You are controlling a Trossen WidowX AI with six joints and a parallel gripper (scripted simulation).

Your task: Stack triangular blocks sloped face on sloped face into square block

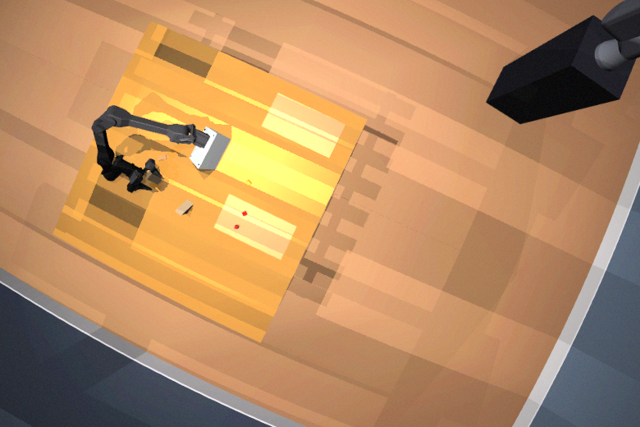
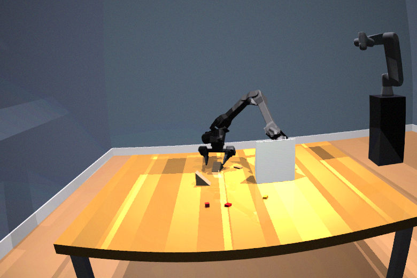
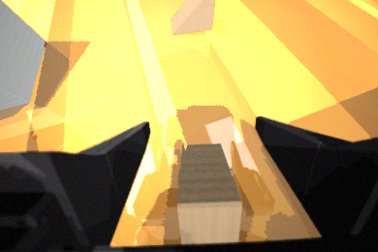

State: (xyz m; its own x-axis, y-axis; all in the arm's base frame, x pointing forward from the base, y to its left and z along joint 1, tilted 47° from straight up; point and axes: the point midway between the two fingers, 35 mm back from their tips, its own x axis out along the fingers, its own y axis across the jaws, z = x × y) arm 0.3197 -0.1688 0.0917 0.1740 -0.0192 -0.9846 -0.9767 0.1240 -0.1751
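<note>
My gripper tip is now 5 cm to the left of the triangular block, 2 cm above it and 1 cm past it. From my gripper tip the other things lie so: flat dark piece: 12 cm behind, 6 cm to the right, 4 cm below; then yellow cube: 40 cm to the left, 23 cm behind, 4 cm below.
</note>
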